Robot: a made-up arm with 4 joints.
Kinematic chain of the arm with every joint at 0, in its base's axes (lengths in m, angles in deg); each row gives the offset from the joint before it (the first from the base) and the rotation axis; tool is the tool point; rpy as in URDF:
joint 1: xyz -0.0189 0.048 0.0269 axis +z
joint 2: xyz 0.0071 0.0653 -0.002 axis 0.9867 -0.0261 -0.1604
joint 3: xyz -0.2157 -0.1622 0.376 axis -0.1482 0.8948 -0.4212
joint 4: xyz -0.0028 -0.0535 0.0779 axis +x
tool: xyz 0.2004 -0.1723 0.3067 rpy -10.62 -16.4 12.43
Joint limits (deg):
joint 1: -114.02..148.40
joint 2: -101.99..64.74
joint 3: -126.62..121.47
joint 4: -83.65..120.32
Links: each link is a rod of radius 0.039 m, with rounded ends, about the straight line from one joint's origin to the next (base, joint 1, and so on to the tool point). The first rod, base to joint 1, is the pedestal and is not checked.
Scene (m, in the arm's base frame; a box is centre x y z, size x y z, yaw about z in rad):
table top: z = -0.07
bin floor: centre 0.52 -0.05 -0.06 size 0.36 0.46 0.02 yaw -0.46
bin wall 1: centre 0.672 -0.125 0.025 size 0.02 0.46 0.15 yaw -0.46
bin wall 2: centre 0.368 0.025 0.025 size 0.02 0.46 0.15 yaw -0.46
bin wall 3: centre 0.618 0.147 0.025 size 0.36 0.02 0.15 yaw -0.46
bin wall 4: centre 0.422 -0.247 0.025 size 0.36 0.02 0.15 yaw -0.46
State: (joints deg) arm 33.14 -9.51 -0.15 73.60
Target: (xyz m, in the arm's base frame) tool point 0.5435 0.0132 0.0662
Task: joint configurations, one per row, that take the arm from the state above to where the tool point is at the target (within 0.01 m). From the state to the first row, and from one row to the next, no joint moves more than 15 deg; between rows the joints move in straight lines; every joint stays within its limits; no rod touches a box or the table.
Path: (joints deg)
1: 47.50 0.12 -1.66 75.80
2: 61.85 9.76 -3.16 78.00
3: 76.21 19.39 -4.67 80.20
4: 90.56 29.03 -6.17 82.39

